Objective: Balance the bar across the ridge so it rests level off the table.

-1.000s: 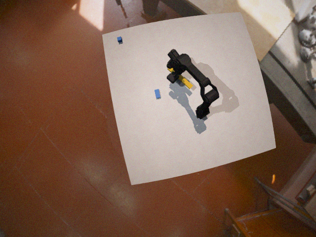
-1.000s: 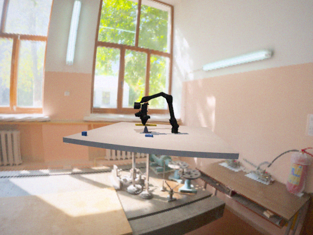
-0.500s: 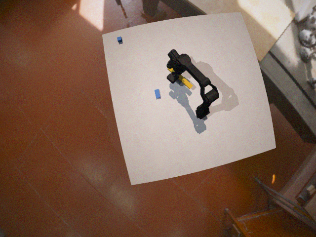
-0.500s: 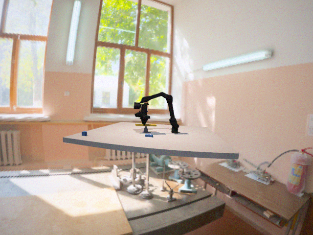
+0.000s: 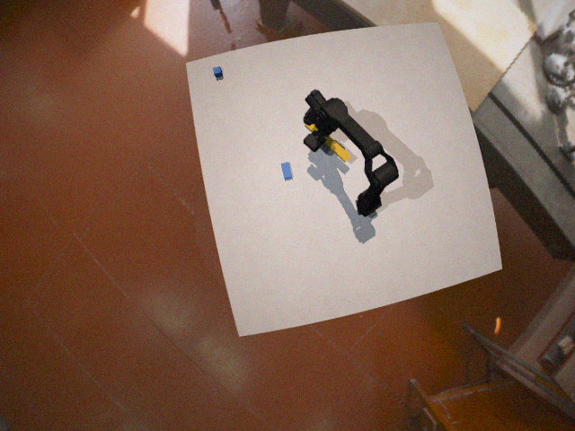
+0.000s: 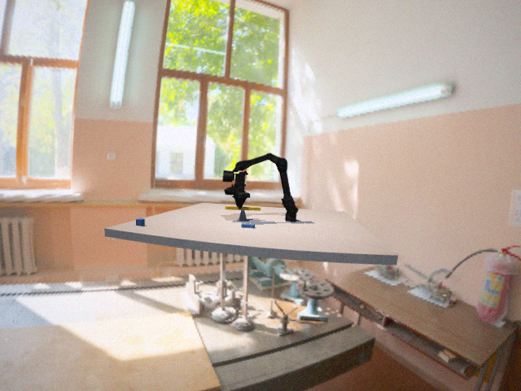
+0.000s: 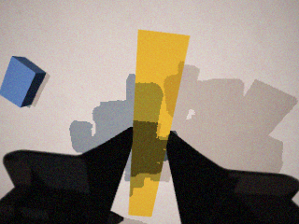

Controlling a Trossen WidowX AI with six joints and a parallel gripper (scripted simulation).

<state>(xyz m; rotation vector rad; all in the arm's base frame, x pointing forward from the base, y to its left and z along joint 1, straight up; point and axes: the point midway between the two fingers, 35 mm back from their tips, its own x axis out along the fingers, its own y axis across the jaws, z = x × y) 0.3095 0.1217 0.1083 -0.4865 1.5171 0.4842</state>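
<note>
The yellow bar lies 20 mm behind my gripper tip and 20 mm to the right of it. Round my gripper tip: blue cube (430 mm ahead, 380 mm to the left, 60 mm below).
</note>
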